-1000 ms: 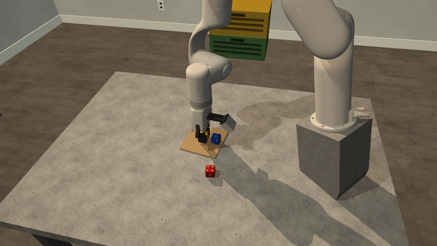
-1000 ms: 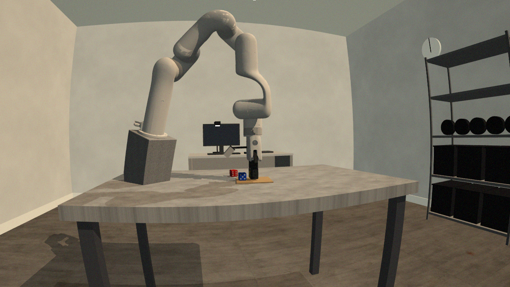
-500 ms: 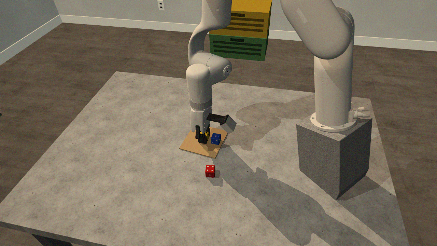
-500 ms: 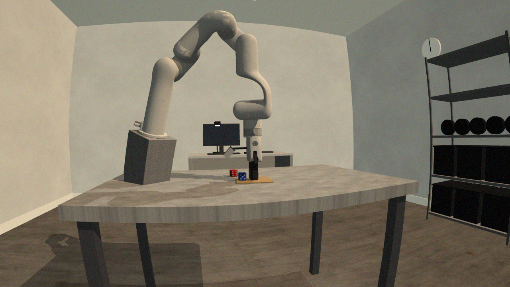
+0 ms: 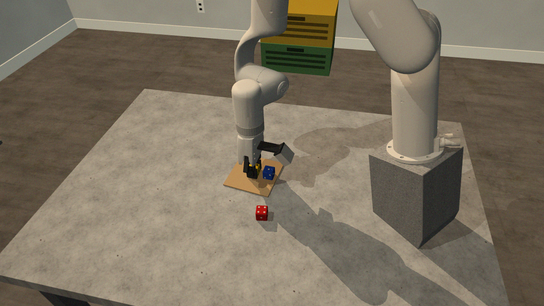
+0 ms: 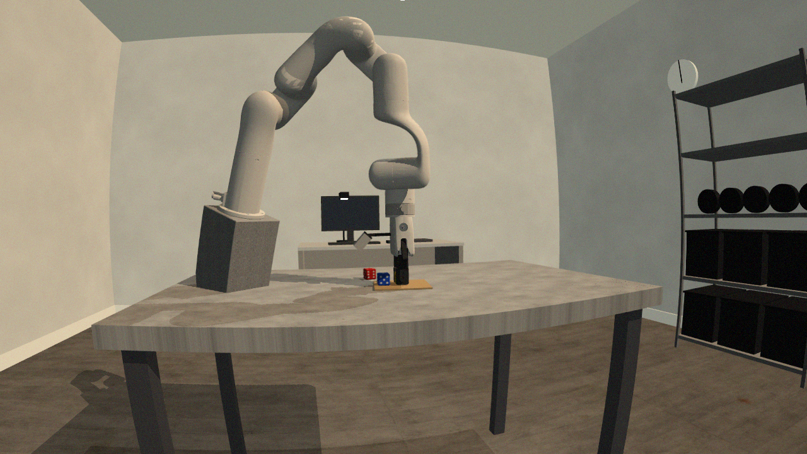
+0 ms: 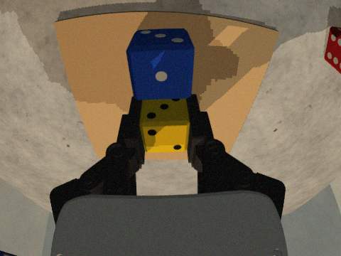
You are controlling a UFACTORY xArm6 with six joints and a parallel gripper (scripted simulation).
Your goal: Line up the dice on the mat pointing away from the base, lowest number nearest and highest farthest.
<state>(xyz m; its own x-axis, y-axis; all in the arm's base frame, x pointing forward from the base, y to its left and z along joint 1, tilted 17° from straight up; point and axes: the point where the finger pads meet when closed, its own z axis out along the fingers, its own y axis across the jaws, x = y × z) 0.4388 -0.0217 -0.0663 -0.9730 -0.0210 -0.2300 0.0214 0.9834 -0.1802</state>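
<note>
My gripper is now 10 mm above the yellow die. From my hand the other things lie so: red die: 70 mm behind, 140 mm to the left, 10 mm below; blue die: 50 mm behind, 10 mm below; mat: 20 mm below.
</note>
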